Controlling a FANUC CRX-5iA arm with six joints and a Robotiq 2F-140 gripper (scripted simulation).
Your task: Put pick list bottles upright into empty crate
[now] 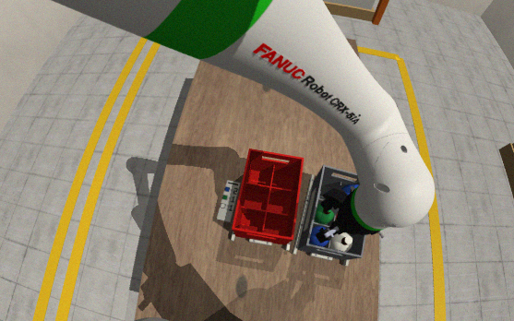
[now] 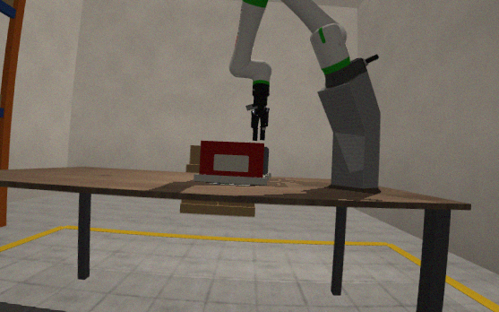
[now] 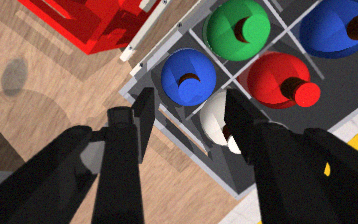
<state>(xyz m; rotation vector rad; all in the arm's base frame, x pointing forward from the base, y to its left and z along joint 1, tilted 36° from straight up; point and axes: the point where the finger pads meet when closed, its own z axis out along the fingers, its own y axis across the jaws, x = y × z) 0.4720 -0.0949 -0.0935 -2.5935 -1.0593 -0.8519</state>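
The white-label bottle is 10 mm ahead of my hand, 80 mm to the right of it and 150 mm below it. The rest, counted from my hand: grey crate: 90 mm ahead, 40 mm to the right, 160 mm below; then green-label bottle: 90 mm ahead, 10 mm to the left, 150 mm below; then red-label bottle: 90 mm ahead, 80 mm to the right, 150 mm below.
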